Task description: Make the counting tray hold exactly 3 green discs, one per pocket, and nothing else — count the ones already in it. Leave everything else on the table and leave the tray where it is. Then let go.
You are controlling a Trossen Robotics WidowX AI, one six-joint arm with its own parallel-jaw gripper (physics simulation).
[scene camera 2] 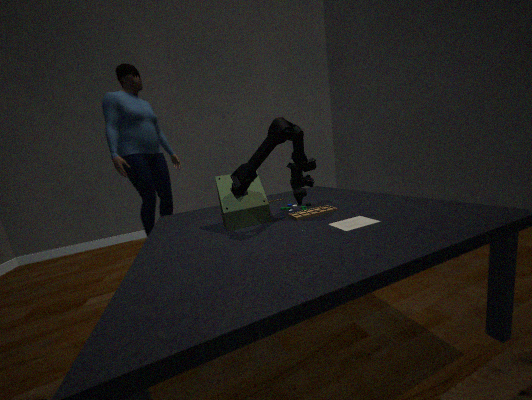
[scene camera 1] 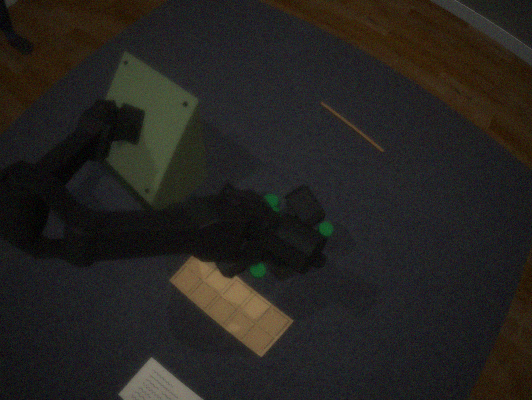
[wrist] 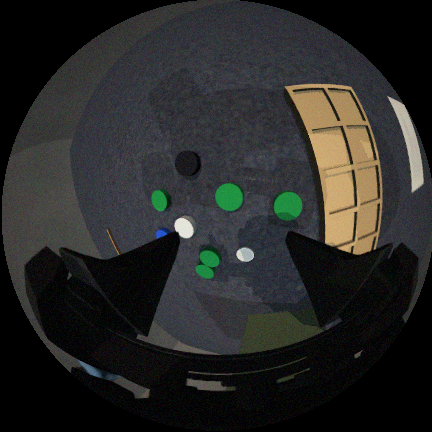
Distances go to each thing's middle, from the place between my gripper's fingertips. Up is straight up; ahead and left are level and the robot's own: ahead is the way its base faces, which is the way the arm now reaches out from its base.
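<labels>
The tan counting tray (scene camera 1: 240, 310) is 13 cm to the right of my hand and 4 cm below it. Measured from that same hand, the tray is also 1 cm behind.
</labels>
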